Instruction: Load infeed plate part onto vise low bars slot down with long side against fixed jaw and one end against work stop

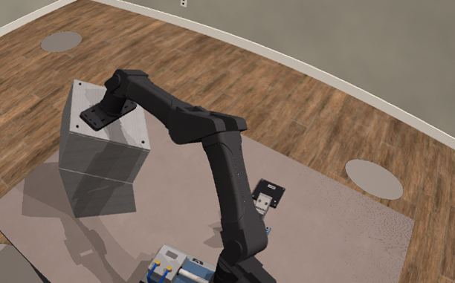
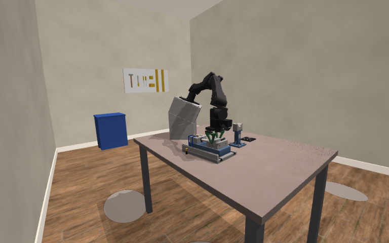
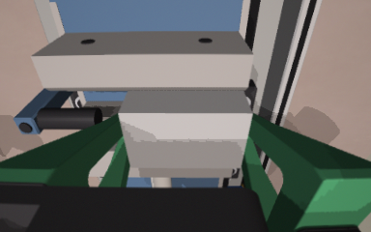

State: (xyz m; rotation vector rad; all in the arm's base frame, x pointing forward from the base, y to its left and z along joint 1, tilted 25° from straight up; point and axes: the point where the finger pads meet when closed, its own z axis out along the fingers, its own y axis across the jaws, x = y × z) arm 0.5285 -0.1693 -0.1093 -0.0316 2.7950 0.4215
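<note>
Right now the part is right at my hand. From my hand the other things lie so: work stop rod (7 cm to the left); air cylinder (16 cm behind, 1 cm to the left, 2 cm below); piston rod (9 cm behind, 1 cm to the left, 2 cm below).
</note>
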